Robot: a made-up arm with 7 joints.
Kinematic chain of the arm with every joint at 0, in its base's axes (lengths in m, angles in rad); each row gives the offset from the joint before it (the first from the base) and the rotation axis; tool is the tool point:
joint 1: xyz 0 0 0 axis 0 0.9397 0.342
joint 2: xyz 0 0 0 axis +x
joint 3: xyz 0 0 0 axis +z
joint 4: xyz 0.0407 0 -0.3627 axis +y
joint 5: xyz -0.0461 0 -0.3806 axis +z
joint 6: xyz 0 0 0 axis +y
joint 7: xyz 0 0 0 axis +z
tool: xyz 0 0 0
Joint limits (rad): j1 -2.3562..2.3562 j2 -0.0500..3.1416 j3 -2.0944..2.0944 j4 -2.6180..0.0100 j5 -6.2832..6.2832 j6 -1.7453..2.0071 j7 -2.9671..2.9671
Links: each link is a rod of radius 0.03 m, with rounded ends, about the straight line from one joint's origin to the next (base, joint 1, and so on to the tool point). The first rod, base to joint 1, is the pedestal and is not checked.
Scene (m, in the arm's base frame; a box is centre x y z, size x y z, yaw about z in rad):
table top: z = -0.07
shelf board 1: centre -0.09 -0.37 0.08 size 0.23 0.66 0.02 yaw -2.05
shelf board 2: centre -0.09 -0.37 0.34 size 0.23 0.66 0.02 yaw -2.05
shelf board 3: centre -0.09 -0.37 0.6 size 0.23 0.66 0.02 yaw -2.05
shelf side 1: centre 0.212 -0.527 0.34 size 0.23 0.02 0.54 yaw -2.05
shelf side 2: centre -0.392 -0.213 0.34 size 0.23 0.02 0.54 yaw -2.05
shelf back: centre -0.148 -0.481 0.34 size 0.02 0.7 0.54 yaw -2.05
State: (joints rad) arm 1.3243 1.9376 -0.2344 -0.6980 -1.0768 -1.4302 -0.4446
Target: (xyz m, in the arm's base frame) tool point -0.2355 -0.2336 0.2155
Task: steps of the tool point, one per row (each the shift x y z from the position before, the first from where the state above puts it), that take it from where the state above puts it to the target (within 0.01 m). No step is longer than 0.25 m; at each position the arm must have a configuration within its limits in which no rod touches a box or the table.
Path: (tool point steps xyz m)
1: -0.1801 -0.0273 -0.0138
2: -0.1679 -0.0753 0.0637
3: -0.1127 -0.1174 0.1288
4: -0.0255 -0.1451 0.1637
5: -0.0061 -0.1016 -0.0009
6: 0.0240 -0.1022 -0.0027
7: 0.0512 -0.0935 -0.0101
8: 0.0719 -0.0767 -0.0226
9: 0.0836 -0.0538 -0.0382
10: 0.0848 -0.0273 -0.0545
11: -0.0405 -0.0652 0.0098
12: -0.0330 -0.0762 -0.0098

